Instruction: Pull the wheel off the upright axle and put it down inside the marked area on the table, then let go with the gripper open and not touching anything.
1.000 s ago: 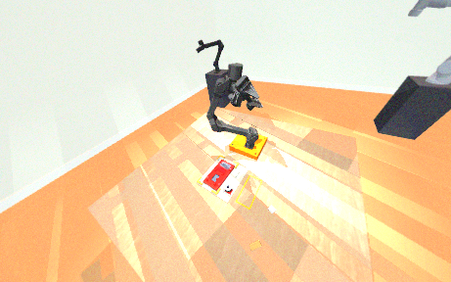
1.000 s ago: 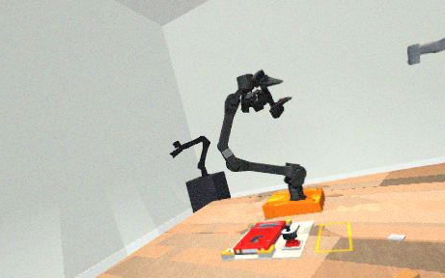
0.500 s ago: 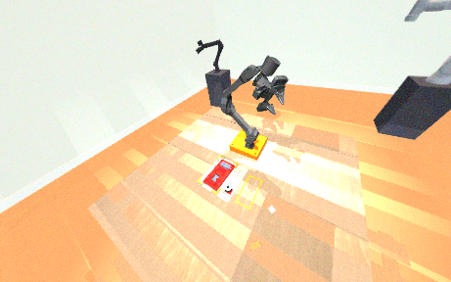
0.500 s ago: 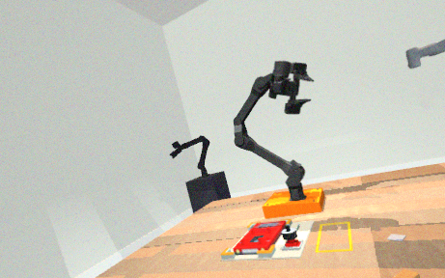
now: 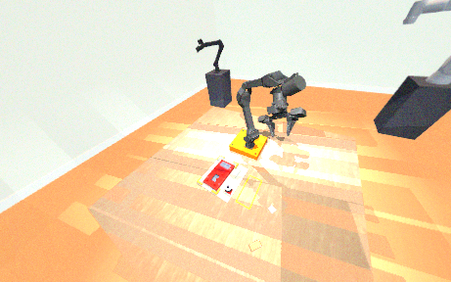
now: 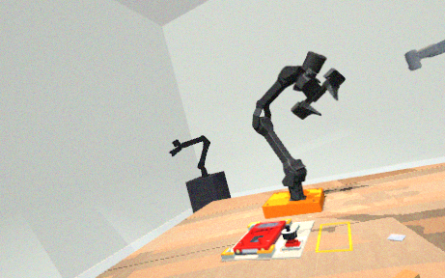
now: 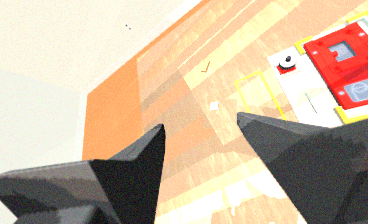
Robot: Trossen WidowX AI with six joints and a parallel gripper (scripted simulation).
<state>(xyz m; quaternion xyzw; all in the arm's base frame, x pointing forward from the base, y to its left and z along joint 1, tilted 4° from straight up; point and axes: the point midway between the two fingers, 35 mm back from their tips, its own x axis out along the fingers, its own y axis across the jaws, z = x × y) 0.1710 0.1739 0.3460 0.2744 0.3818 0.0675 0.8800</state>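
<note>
The wheel lies 17 cm ahead of my gripper tip, 18 cm to the right of it and 31 cm below it. From my gripper tip the other things lie so: tan block: 33 cm ahead, 4 cm to the left, 35 cm below; small grey tile: 15 cm ahead, 6 cm to the left, 35 cm below; upright axle: 16 cm ahead, 18 cm to the right, 32 cm below.
</note>
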